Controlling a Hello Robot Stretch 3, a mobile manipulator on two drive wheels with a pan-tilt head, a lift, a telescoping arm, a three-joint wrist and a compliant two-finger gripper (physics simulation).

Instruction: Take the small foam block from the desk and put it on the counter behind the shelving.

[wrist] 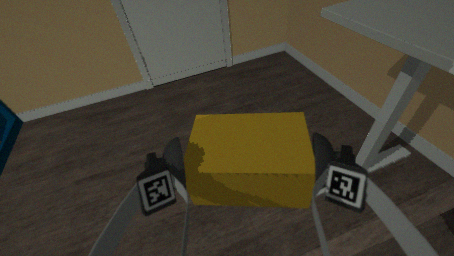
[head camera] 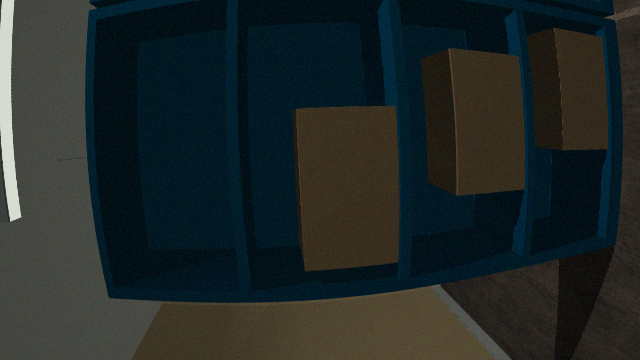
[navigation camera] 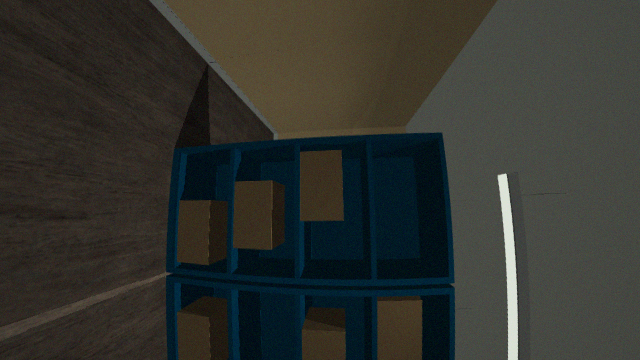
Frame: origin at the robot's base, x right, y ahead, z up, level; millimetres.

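Seen in the pictures: gripper, between the fingertips: (wrist: 243,153).
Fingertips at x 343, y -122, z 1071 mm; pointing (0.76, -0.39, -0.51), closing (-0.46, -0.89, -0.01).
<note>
A point is followed by its place in that frame.
A yellow foam block (wrist: 251,145) @[x 335, y -125, z 1087 mm] is in the middle of the wrist view, held level between the two dark rubber fingertips. My gripper (wrist: 243,153) @[x 343, y -122, z 1071 mm] is shut on the block, with a fingertip against its left and right sides, and holds it in the air over the dark wood floor. The white desk (wrist: 400,25) @[x 583, y -705, z 950 mm] stands at the upper right of the wrist view, apart from the block. Blue shelving (head camera: 405,210) @[x -140, y 1231, z 979 mm] (navigation camera: 370,210) @[x 87, y 1208, z 1421 mm] with four compartments in its full row fills much of the head and navigation views, and a corner of it shows at the left edge of the wrist view. The counter does not show.
Brown boxes (head camera: 350,190) @[x -76, y 1245, z 1129 mm] (navigation camera: 321,185) @[x -71, y 1244, z 1129 mm] sit in several shelving compartments. A white door (wrist: 177,37) @[x 2238, y -501, z 412 mm] stands in the tan wall (wrist: 55,55) @[x 2354, y 442, z 482 mm] behind the floor (wrist: 100,135) @[x 1842, y 375, z 0 mm]. The desk's leg (wrist: 392,110) @[x 618, y -989, z 511 mm] and foot stand at the right. A bright light strip (navigation camera: 510,260) @[x 329, y 963, z 2077 mm] runs along the grey surface beside the shelving.
</note>
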